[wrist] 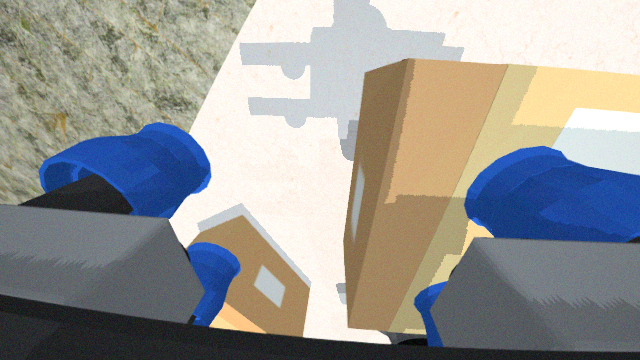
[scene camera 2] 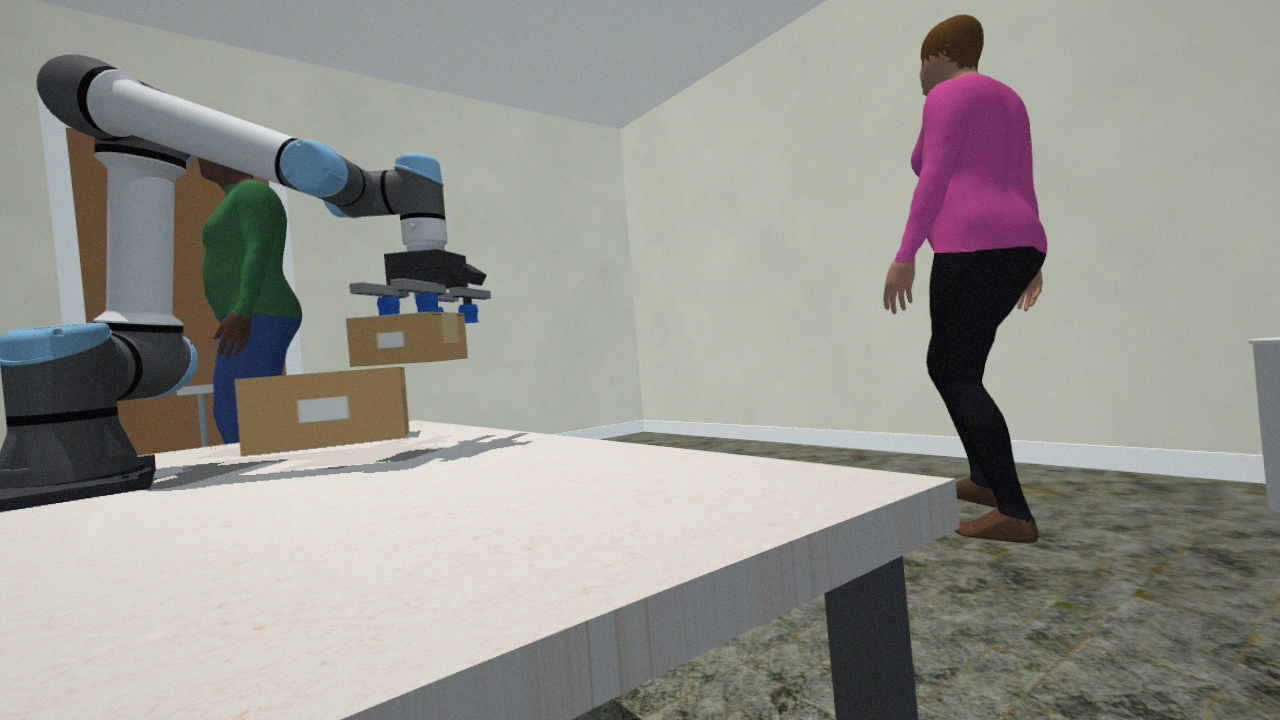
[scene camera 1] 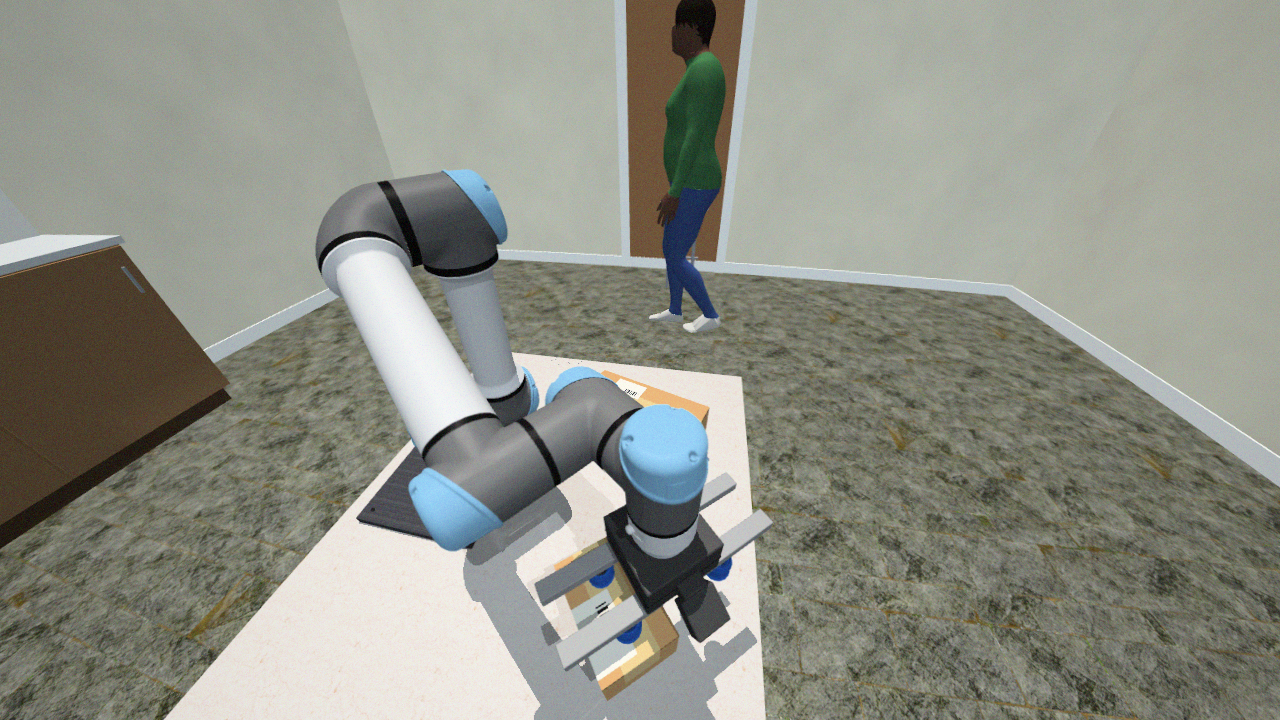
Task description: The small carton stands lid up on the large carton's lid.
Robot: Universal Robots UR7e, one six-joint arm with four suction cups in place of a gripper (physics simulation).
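Frame: origin at the arm's base, x up, y right, z ahead, level; centimetres.
Seen in the pictures: hand at its tool point: (wrist: 322,229); arm's base at its link origin: (scene camera 2: 70,475).
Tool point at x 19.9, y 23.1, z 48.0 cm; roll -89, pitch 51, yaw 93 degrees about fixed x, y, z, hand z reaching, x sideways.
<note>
Pixels of each thing's middle, then the offset from my tool point to it. Level surfaces: height alone.
- small carton at the middle of its body: (wrist: 435,208) (scene camera 1: 614,608) (scene camera 2: 409,339) dx -2.9, dy +4.3, dz -5.6 cm
- large carton at the middle of its body: (scene camera 2: 330,407) (scene camera 1: 639,427) (wrist: 245,291) dx -14.4, dy -40.1, dz -8.8 cm
- pale table at its surface level: dx -22.1 cm
My gripper (scene camera 1: 662,586) (scene camera 2: 427,302) is a frame with blue suction cups. It is shut on the small carton (scene camera 1: 660,625) (scene camera 2: 407,338) (wrist: 440,125), which hangs in the air, level, with its taped and labelled lid up. Cups on one side meet the lid; cups on the other side stand out past the carton. The large carton (scene camera 1: 673,394) (scene camera 2: 277,413) (wrist: 247,250) stands upright on the table, lower than the small carton and apart from it. The arm's wrist hides much of the large carton in scene camera 1, and the tool covers part of it in the wrist view.
The pale table (scene camera 1: 358,617) (scene camera 2: 537,537) bears the arm's dark base plate (scene camera 1: 393,505). A person in green (scene camera 1: 698,125) (scene camera 2: 259,241) stands near the door behind the table. A person in pink (scene camera 2: 980,170) stands on the right beyond the table. A brown cabinet (scene camera 1: 89,358) is at left.
</note>
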